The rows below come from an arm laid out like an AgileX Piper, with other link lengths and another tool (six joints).
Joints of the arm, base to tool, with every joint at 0 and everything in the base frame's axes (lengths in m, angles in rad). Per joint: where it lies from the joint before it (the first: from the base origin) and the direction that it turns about. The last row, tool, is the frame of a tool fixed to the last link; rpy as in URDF.
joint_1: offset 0 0 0.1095 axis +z
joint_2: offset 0 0 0 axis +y
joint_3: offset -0.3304 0 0.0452 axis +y
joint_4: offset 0.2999 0 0.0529 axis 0.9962 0 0.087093
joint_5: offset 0 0 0 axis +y
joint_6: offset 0.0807 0 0.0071 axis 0.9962 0 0.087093
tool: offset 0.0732 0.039 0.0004 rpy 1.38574 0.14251 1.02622
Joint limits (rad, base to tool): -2.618..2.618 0..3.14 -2.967..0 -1.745..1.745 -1.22..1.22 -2.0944..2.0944
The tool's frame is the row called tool.
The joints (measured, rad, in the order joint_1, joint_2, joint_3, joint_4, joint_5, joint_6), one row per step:
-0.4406, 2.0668, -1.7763, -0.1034, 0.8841, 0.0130
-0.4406, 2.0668, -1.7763, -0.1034, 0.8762, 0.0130
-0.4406, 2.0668, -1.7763, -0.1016, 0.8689, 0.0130
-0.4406, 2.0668, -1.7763, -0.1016, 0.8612, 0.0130
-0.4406, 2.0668, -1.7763, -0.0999, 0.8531, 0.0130
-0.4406, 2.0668, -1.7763, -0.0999, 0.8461, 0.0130
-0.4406, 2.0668, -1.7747, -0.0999, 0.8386, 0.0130
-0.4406, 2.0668, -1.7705, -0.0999, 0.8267, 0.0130
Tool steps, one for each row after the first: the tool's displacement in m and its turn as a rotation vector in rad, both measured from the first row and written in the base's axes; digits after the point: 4 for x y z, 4 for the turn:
0.0010, -0.0004, 0.0005, -0.0032, -0.0072, 0.0008
0.0021, -0.0006, 0.0011, -0.0046, -0.0146, 0.0012
0.0031, -0.0009, 0.0016, -0.0077, -0.0216, 0.0019
0.0042, -0.0012, 0.0022, -0.0095, -0.0296, 0.0024
0.0051, -0.0015, 0.0027, -0.0123, -0.0360, 0.0031
0.0058, -0.0018, 0.0027, -0.0147, -0.0414, 0.0038
0.0066, -0.0020, 0.0019, -0.0177, -0.0484, 0.0050

